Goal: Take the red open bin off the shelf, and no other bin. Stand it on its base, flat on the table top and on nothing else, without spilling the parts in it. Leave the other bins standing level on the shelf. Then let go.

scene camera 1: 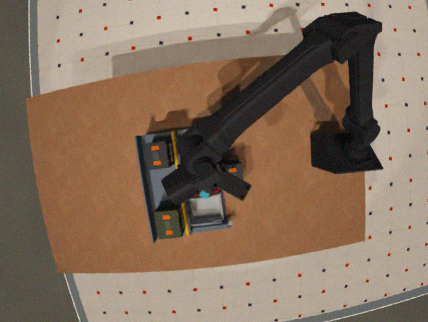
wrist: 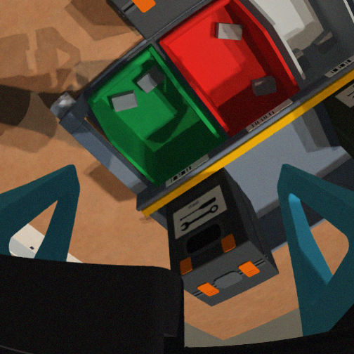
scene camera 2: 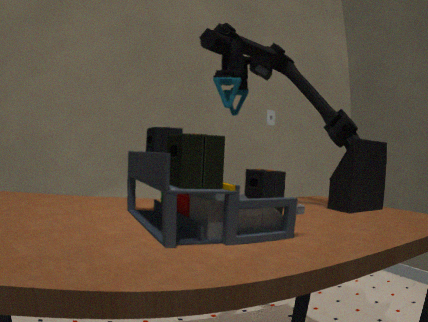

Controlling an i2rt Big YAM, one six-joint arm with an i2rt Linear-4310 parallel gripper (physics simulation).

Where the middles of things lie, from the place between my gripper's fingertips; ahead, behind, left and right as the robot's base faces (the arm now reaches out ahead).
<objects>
Right now the green bin (wrist: 169, 129) is 5 cm ahead of my hand, 5 cm to the right of it and 23 cm below it. Also, from my hand: red open bin (wrist: 220, 71): 7 cm ahead, 6 cm to the left, 23 cm below; then light grey bin (scene camera 1: 206, 211): 8 cm ahead, 17 cm to the left, 23 cm below.
</objects>
